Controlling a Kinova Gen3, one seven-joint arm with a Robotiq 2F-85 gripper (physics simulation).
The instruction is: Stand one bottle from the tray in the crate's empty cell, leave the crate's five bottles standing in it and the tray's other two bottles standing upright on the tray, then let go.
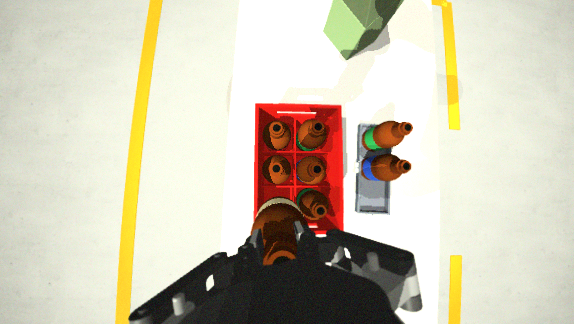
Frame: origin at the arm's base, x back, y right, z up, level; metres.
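Seen in the pictures: gripper, fingertip midpoint: (pixel 278 234).
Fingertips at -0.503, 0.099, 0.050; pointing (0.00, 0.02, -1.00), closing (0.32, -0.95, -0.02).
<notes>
Offsets run from my fingertips to a thing's top centre, as dx, dy, dz. "pt": to the spot under its first point. Level surfaces: height alone.
My gripper (pixel 278 234) is shut on the neck of a brown bottle {-0.014, -0.004, +0.031} (pixel 280 217) with a cream band. The held bottle hangs upright over the near left cell of the red crate {+0.079, -0.031, -0.180} (pixel 342 150) and hides most of that cell, so its height over the crate floor is hard to tell. Five brown bottles stand in the crate's other cells, among them the near right bottle {-0.005, -0.092, -0.192} (pixel 313 204) close beside the held one. On the grey tray {pt +0.032, -0.296, -0.350} (pixel 373 197) to the right, a green-banded bottle {+0.211, -0.271, -0.195} (pixel 388 134) and a blue-banded bottle {+0.121, -0.276, -0.195} (pixel 387 167) stand upright.
A green block-shaped object (pixel 346 31) stands on the white table {dz -0.356} (pixel 280 60) beyond the crate. Yellow lines (pixel 136 150) mark the floor on both sides of the table. The tray lies a short gap to the right of the crate.
</notes>
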